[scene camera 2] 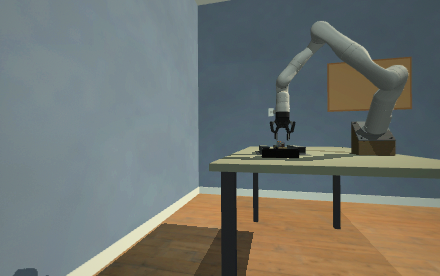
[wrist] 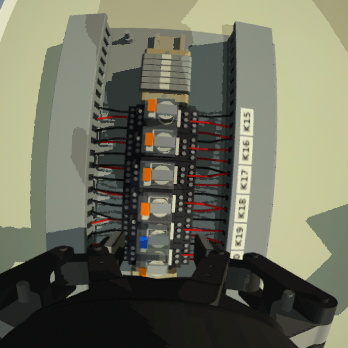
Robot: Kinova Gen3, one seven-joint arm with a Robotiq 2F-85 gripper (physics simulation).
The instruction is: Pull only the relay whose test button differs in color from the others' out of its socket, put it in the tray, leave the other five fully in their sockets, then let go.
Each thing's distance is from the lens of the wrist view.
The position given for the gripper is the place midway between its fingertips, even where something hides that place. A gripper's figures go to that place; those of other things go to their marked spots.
gripper (wrist: pixel 159 244): 0.17 m
relay (wrist: pixel 151 237): 0.17 m
